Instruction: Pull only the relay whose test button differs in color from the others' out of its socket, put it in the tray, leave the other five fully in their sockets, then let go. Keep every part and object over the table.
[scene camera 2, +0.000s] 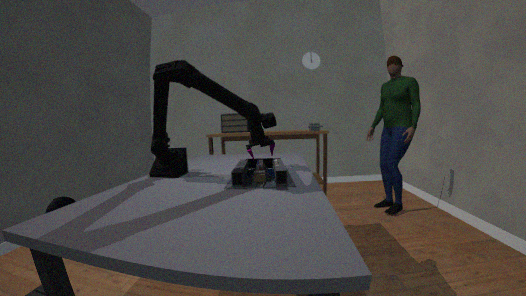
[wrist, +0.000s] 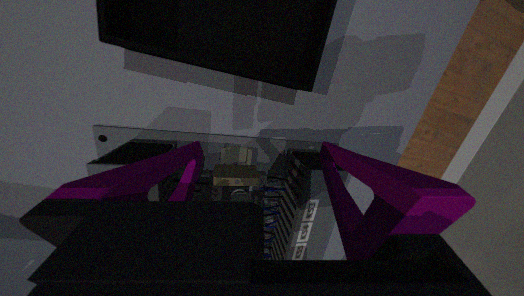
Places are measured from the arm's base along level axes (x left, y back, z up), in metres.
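Pixels of known places: gripper, between the fingertips: (scene camera 2: 263, 157) (wrist: 261, 148); arm's base, origin of its link: (scene camera 2: 167, 159).
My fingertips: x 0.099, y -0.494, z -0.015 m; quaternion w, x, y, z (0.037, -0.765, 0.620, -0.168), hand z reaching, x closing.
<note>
For each thing: its top centre in the pictures, then the offset to it from my fingertips. "spot": a spot on its surface instead. Level surfaces: height alone.
- grey plate, a spot on its surface: (wrist: 122, 134) spot: dx -0.021, dy +0.123, dz -0.061 m
- nearest relay, centre of its top: (wrist: 238, 218) dx -0.064, dy +0.010, dz +0.005 m
- black box-shaped thing, a spot on its surface: (wrist: 215, 40) spot: dx +0.079, dy +0.045, dz -0.061 m
- left duct, centre of its top: (scene camera 2: 241, 164) dx -0.173, dy +0.088, dz -0.001 m
- right duct, centre of its top: (wrist: 297, 280) (scene camera 2: 278, 163) dx -0.165, dy -0.077, dz -0.001 m
- grey table, height of its surface: dz -0.064 m
The relay row lies between two cable ducts on a grey plate (wrist: 122, 134). In the wrist view, a pale part of the nearest relay (wrist: 239, 193) shows beside the tan end block (wrist: 236, 176) (scene camera 2: 260, 177); the other relays are hidden by the gripper body, and no test button color can be made out. My gripper (scene camera 2: 262, 156) (wrist: 261, 148) is open and empty, with its magenta fingers apart, low above the far part of the row in the scene view. A black box-shaped thing (wrist: 215, 40), apparently the tray, lies beyond the plate at the top of the wrist view.
The left duct (scene camera 2: 243, 176) and right duct (scene camera 2: 281, 177) flank the row; white labels (wrist: 304, 231) line one duct. Blue wires (wrist: 270, 215) run beside the relays. The grey table (scene camera 2: 225, 230) ends at the right, near the wood floor (wrist: 450, 105). A person (scene camera 2: 400, 105) stands beyond it.
</note>
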